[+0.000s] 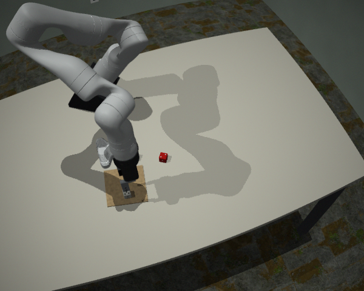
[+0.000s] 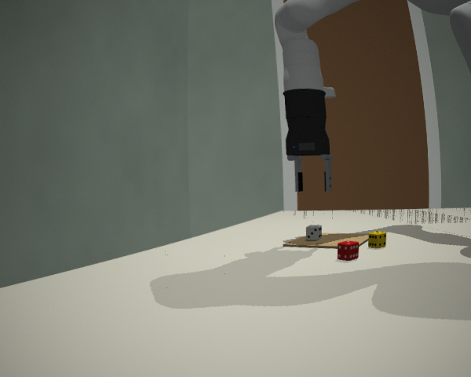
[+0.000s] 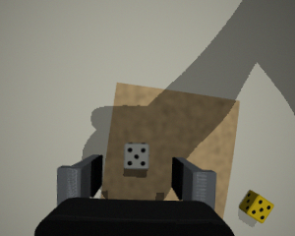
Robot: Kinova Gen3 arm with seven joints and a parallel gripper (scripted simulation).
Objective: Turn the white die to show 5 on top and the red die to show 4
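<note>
Now: hand 10 cm past the red die, 15 cm to the right of it and 10 cm above it. Also, from my hand: white die: 9 cm below; brown mat: 4 cm behind, 11 cm below; yellow die: 13 cm behind, 6 cm to the left, 10 cm below.
</note>
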